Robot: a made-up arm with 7 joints. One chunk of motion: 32 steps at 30 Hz.
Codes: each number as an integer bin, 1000 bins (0 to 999) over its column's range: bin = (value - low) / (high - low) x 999, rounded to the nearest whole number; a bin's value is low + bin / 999 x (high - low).
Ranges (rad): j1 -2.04..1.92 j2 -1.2..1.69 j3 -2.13..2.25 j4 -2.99..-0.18 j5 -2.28..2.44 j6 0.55..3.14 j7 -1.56..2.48
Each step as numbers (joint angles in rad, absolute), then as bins.
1 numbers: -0.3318 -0.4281 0.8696 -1.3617 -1.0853 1.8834 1.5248
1 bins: 431 267 684 579 253 514 763
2 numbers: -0.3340 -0.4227 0.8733 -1.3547 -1.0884 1.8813 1.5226
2 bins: 430 269 685 581 252 514 762
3 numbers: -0.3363 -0.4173 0.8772 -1.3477 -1.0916 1.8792 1.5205
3 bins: 430 271 686 584 252 513 762
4 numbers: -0.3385 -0.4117 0.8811 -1.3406 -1.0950 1.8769 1.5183
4 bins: 429 272 687 586 251 512 761
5 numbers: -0.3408 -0.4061 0.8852 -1.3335 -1.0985 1.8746 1.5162
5 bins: 429 274 688 589 250 511 761
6 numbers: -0.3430 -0.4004 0.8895 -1.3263 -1.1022 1.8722 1.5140
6 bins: 428 276 689 591 249 510 760
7 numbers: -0.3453 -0.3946 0.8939 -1.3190 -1.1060 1.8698 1.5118
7 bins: 428 278 690 594 248 509 760
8 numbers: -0.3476 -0.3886 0.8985 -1.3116 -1.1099 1.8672 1.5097
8 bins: 427 280 691 597 248 508 759
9 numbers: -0.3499 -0.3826 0.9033 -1.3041 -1.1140 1.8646 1.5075
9 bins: 426 283 692 599 247 507 759
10 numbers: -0.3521 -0.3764 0.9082 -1.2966 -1.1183 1.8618 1.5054
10 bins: 426 285 693 602 246 506 758
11 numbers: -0.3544 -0.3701 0.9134 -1.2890 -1.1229 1.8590 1.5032
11 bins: 425 287 694 605 245 505 757
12 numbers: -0.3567 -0.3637 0.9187 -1.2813 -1.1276 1.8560 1.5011
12 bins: 425 289 695 607 244 504 757
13 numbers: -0.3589 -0.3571 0.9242 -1.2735 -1.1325 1.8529 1.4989
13 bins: 424 291 697 610 243 503 756
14 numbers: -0.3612 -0.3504 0.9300 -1.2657 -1.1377 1.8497 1.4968
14 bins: 424 294 698 613 242 501 756
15 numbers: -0.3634 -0.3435 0.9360 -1.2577 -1.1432 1.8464 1.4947
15 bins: 423 296 699 616 241 500 755
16 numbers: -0.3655 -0.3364 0.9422 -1.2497 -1.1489 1.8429 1.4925
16 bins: 422 299 701 619 239 499 755
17 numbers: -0.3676 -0.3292 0.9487 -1.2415 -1.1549 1.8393 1.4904
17 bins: 422 301 702 622 238 497 754
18 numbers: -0.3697 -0.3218 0.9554 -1.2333 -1.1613 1.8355 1.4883
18 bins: 421 304 704 625 237 496 754
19 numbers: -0.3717 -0.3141 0.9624 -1.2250 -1.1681 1.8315 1.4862
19 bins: 421 306 705 627 235 494 753
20 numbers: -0.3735 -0.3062 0.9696 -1.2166 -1.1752 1.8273 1.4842
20 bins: 420 309 707 630 234 493 753
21 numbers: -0.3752 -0.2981 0.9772 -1.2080 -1.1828 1.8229 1.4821
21 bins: 420 312 709 634 232 491 752
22 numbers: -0.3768 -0.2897 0.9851 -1.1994 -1.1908 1.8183 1.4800
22 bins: 420 315 710 637 231 489 752
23 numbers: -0.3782 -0.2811 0.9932 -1.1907 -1.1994 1.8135 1.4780
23 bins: 419 318 712 640 229 487 751
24 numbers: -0.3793 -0.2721 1.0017 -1.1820 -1.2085 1.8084 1.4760
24 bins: 419 321 714 643 227 485 751
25 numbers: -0.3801 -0.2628 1.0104 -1.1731 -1.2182 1.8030 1.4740
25 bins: 419 324 716 646 225 483 750
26 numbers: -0.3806 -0.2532 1.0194 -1.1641 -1.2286 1.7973 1.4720
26 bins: 419 327 718 649 223 481 750
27 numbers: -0.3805 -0.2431 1.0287 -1.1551 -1.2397 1.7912 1.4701
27 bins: 419 331 720 652 220 479 749
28 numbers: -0.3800 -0.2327 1.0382 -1.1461 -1.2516 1.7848 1.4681
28 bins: 419 334 723 656 218 476 749
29 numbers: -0.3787 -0.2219 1.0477 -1.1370 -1.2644 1.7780 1.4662
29 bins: 419 338 725 659 215 474 748
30 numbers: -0.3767 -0.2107 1.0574 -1.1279 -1.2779 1.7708 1.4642
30 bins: 420 342 727 662 212 471 748
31 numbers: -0.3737 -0.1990 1.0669 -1.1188 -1.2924 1.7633 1.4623
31 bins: 420 346 729 665 209 468 747
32 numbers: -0.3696 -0.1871 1.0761 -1.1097 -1.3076 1.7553 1.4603
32 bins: 421 350 731 668 206 465 747
